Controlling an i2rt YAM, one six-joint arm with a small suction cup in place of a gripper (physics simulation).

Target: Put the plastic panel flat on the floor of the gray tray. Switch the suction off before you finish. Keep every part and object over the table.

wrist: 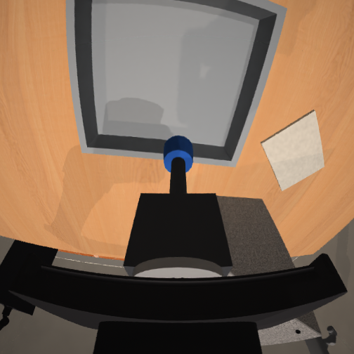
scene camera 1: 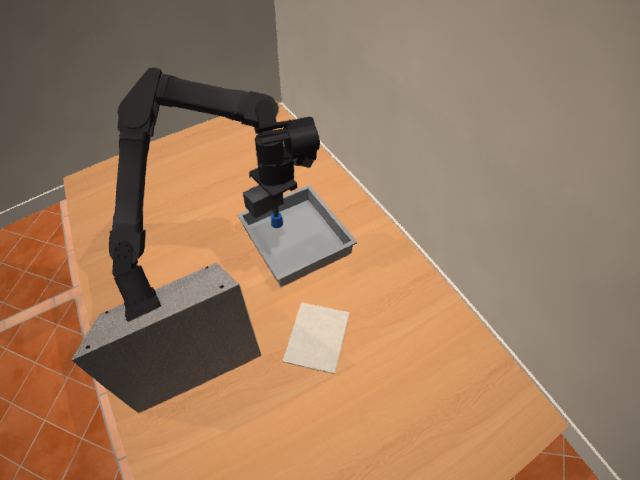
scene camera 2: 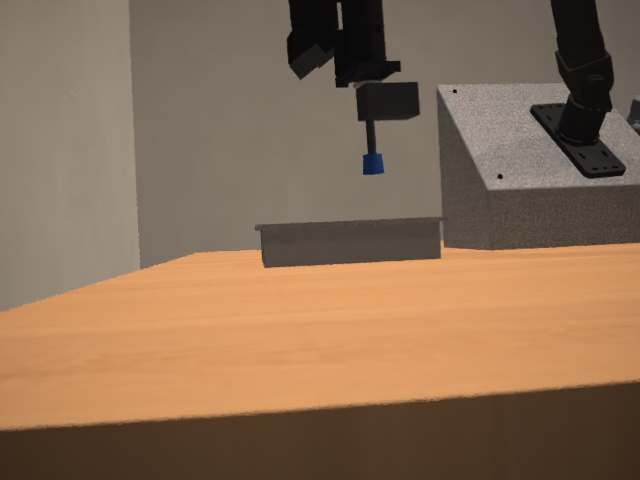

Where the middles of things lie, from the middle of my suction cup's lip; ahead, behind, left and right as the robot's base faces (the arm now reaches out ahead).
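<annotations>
With the gray tray (scene camera 2: 359, 241), I find my suction cup 6 cm short of it, 2 cm to the right of it and 10 cm above it. The off-white plastic panel (scene camera 1: 316, 339) is 6 cm behind my suction cup and 26 cm to the right of it, and it sits 12 cm below.
</annotations>
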